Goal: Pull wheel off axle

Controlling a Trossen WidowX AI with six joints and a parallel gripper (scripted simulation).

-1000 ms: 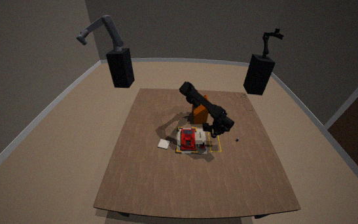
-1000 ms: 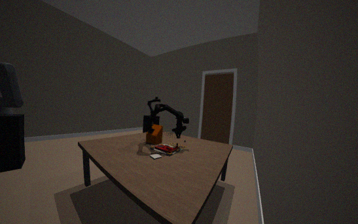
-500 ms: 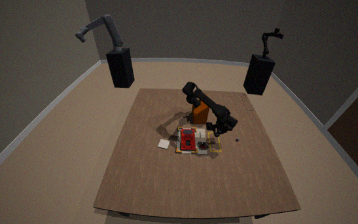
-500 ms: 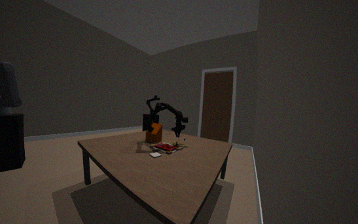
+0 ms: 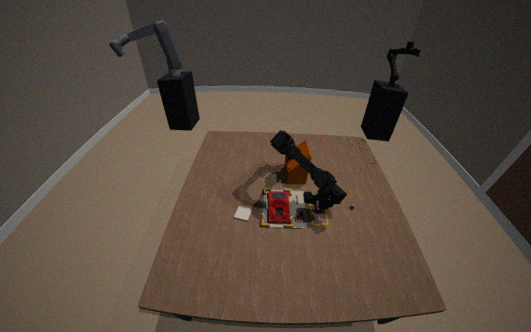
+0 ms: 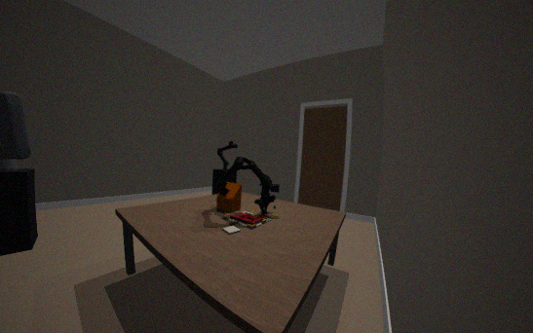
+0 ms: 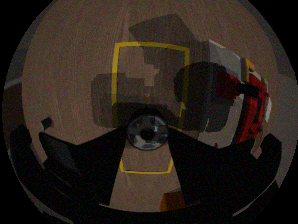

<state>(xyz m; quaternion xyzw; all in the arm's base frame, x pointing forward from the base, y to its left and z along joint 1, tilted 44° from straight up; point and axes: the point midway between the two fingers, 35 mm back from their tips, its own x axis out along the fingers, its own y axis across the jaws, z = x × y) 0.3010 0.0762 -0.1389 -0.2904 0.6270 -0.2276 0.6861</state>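
Now: gripper tip right at the wheel. Also, from my gripper tip: white square (6 cm ahead, 39 cm to the right, 2 cm below).
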